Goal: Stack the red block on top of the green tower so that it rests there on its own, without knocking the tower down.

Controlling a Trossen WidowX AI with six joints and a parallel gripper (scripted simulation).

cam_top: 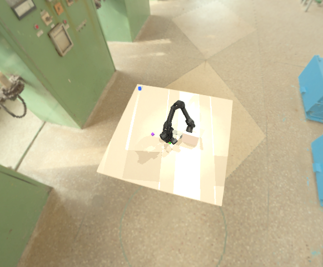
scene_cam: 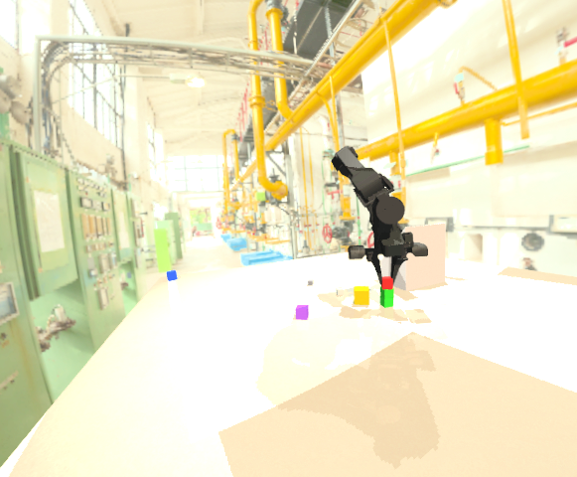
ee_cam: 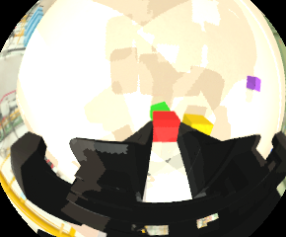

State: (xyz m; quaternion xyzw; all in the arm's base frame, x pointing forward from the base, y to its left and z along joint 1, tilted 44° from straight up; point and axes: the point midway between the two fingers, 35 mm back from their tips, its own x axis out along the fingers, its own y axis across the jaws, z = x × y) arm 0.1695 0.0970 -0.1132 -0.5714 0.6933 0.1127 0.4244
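Now: the red block right at my gripper tip. Also, from my gripper tip: purple block (22 cm ahead, 4 cm below, 3 cm to the right); yellow block (5 cm to the right, 4 cm below, 4 cm ahead); blue block (66 cm ahead, 63 cm to the right, 4 cm below).
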